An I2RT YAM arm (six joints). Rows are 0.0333 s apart.
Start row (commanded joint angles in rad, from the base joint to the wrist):
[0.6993, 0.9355, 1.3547, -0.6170, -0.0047, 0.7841]
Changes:
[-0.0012, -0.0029, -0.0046, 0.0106, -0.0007, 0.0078]
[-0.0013, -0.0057, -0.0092, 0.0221, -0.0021, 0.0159]
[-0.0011, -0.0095, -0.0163, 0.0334, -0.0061, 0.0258]
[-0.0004, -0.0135, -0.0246, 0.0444, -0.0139, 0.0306]
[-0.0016, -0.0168, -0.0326, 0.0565, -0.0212, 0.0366]
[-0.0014, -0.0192, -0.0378, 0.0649, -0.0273, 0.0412]
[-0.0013, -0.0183, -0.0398, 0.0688, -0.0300, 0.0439]
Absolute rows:
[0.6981, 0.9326, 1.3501, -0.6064, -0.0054, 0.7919]
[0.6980, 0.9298, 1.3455, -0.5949, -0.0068, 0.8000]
[0.6982, 0.9260, 1.3384, -0.5836, -0.0108, 0.8099]
[0.6989, 0.9220, 1.3301, -0.5726, -0.0186, 0.8147]
[0.6977, 0.9187, 1.3221, -0.5605, -0.0259, 0.8207]
[0.6979, 0.9163, 1.3169, -0.5521, -0.0320, 0.8253]
[0.6980, 0.9172, 1.3149, -0.5482, -0.0347, 0.8280]

